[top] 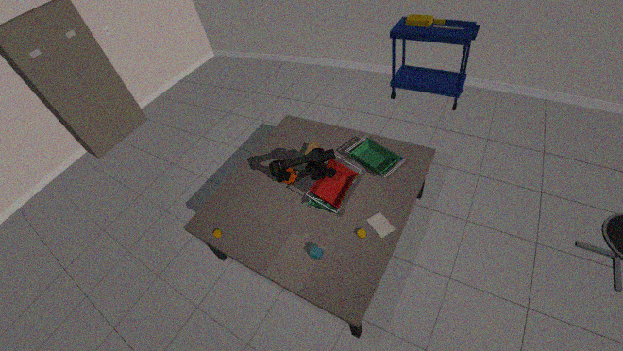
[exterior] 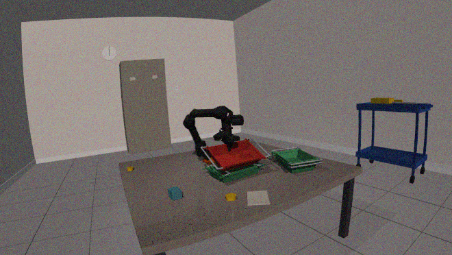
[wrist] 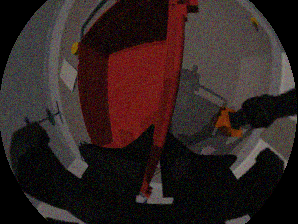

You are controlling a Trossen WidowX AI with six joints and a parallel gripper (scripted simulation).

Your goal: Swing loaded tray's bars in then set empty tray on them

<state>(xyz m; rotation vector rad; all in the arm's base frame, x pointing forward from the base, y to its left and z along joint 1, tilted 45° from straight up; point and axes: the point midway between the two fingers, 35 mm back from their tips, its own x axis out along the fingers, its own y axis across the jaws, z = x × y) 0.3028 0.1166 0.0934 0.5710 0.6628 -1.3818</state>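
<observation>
Now: gripper tip 80 mm short of the red tray and 10 mm to the right of it. Round my gripper tip: white card 420 mm ahead, 140 mm below, 60 mm to the right; then teal block 400 mm to the right, 190 mm ahead, 120 mm below; then tan box 280 mm to the left, 280 mm behind, 110 mm below.
</observation>
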